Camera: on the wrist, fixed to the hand. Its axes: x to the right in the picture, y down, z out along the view.
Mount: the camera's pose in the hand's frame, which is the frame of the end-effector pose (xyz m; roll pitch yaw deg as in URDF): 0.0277 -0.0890 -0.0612 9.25 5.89 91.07
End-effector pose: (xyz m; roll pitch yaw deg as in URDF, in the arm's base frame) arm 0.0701 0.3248 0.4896 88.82 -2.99 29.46
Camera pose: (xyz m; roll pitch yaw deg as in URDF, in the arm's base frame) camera 0.0691 0.3924 0.4009 -20.72 -81.85 149.20
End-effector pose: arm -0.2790 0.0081 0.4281 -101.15 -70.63 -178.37
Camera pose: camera -0.1959 0.0533 0.4871 -86.78 19.55 163.52
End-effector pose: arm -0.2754 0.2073 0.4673 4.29 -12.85 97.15
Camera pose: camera -0.1971 0.2595 0.4075 -3.68 1.80 -172.17
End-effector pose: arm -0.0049 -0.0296 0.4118 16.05 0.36 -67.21
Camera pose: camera -0.0576 -0.0812 0.3282 9.32 -10.16 23.81
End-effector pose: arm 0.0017 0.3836 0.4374 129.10 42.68 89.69
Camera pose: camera -0.1019 0.3839 0.3962 130.28 -38.87 44.99
